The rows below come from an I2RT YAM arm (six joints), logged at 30 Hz.
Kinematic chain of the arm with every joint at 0, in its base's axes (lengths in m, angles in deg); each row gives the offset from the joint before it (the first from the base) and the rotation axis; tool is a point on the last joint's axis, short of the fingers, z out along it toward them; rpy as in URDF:
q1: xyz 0 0 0.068 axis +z
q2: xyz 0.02 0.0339 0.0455 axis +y
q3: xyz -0.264 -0.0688 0 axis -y
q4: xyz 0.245 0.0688 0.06 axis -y
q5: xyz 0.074 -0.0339 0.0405 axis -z
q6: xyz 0.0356 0 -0.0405 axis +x
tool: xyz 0 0 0 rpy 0 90 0
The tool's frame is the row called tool.
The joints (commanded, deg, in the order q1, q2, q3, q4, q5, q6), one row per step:
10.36 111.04 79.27 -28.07 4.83 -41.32
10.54 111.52 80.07 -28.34 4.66 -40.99
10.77 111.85 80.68 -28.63 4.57 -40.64
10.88 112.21 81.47 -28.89 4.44 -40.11
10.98 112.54 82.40 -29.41 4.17 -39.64
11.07 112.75 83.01 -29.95 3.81 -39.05
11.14 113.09 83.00 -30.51 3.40 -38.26
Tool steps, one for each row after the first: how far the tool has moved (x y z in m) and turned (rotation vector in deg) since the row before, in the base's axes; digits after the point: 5 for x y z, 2 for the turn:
0.00229 0.00184 0.00058 0.32 -0.02 -0.02
0.00143 0.00201 0.00060 0.25 0.03 -0.03
0.00218 0.00131 0.00134 0.41 -0.14 -0.28
0.00210 0.00132 0.00202 0.48 -0.02 -0.17
0.00097 0.00109 0.00117 0.58 0.21 -0.24
-0.00062 0.00066 -0.00297 0.57 0.99 -0.41

